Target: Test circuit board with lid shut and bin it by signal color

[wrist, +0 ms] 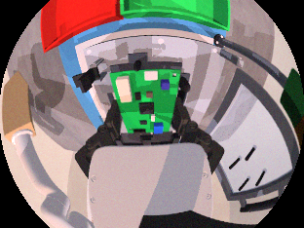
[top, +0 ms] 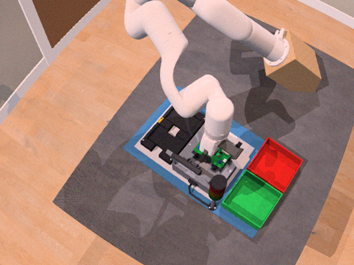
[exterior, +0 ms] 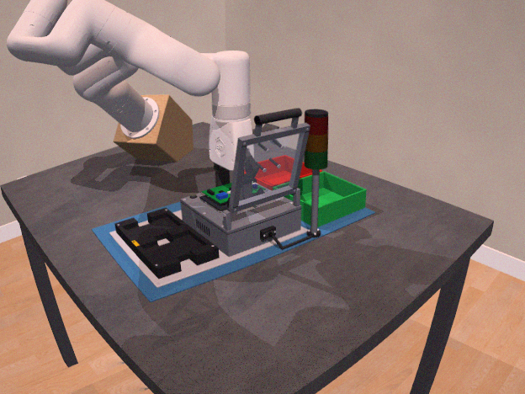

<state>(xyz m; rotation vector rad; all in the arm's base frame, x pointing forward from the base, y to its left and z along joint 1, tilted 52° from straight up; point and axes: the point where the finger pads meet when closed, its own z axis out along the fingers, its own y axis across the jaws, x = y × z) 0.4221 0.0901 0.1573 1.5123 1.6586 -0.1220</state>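
Now: the green circuit board right at my hand. From my hand the other things lie so: black latch hook (70 mm to the left, 50 mm behind); clear lid (120 mm ahead, 100 mm above, 20 mm to the right); plate (10 mm to the left, 10 mm below, 10 mm ahead).
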